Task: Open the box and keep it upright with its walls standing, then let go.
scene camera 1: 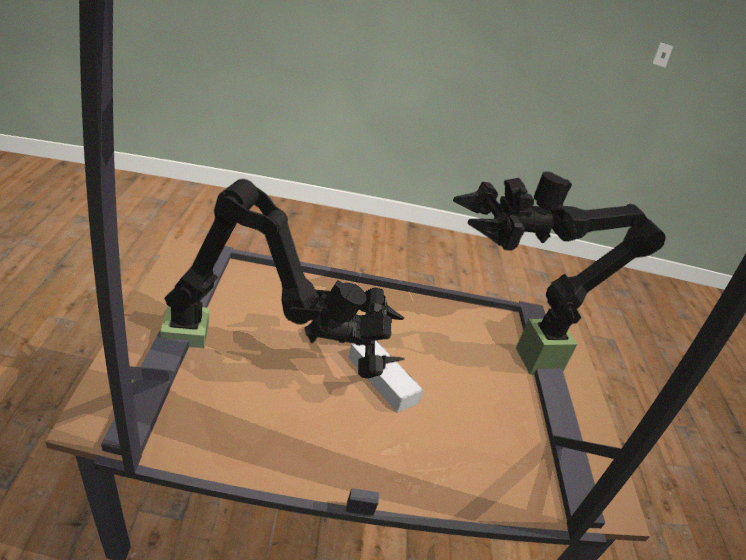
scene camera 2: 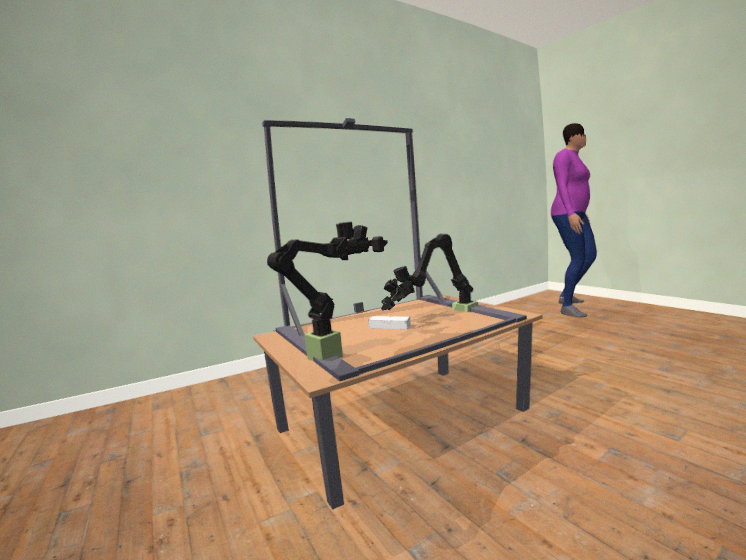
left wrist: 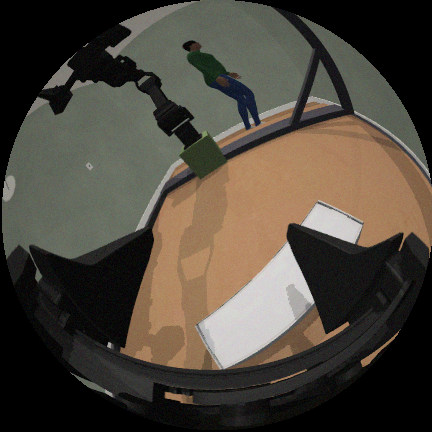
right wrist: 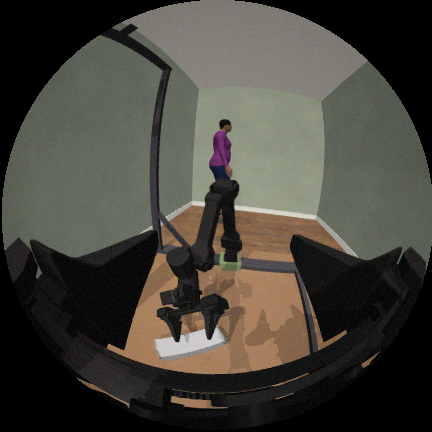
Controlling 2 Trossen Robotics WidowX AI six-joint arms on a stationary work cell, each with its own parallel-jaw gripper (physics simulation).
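Places are measured from the left arm's base along level axes (x ahead, y left, z up), in centimetres.
Where they show: left gripper, between the fingertips: (scene camera 1: 403,338) (scene camera 2: 386,305) (left wrist: 221,232) (right wrist: 191,341); right gripper, between the fingertips: (scene camera 1: 460,210) (right wrist: 227,240); left arm's base, origin of its link: (scene camera 1: 185,319) (scene camera 2: 465,302) (right wrist: 229,257); right arm's base, origin of its link: (scene camera 1: 552,331) (scene camera 2: 322,333) (left wrist: 192,140).
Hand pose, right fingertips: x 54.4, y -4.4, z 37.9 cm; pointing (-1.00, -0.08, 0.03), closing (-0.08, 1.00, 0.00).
Each offset is from my right fingertips to the top centre of the thing. Level surfaces: height alone.
The box {dx -8.4, dy -6.7, dz -37.3 cm} (scene camera 1: 401,386) (scene camera 2: 389,323) (left wrist: 260,315) (right wrist: 192,346) is a long, low, white closed block lying flat near the middle of the table, with thin dark seams along its end edges. My left gripper (scene camera 1: 403,338) (left wrist: 221,232) (right wrist: 191,340) is open and empty, low above the box. In the left wrist view its right-hand finger hides part of the box, and its left-hand finger shows against the table beside it. My right gripper (scene camera 1: 462,210) is open and empty, high up and well away from the box. No raised walls or flaps show.
The wooden table {dz -41.8 cm} (scene camera 1: 289,434) (scene camera 2: 355,337) has a dark frame around it, with tall posts (scene camera 1: 99,180) (scene camera 2: 272,186). A small dark block {dx -17.1, dy -41.6, dz -36.0 cm} (scene camera 1: 362,501) sits on the frame's near edge in scene camera 1. Green blocks (scene camera 1: 546,349) (scene camera 2: 324,345) carry the arms. People stand beyond the table.
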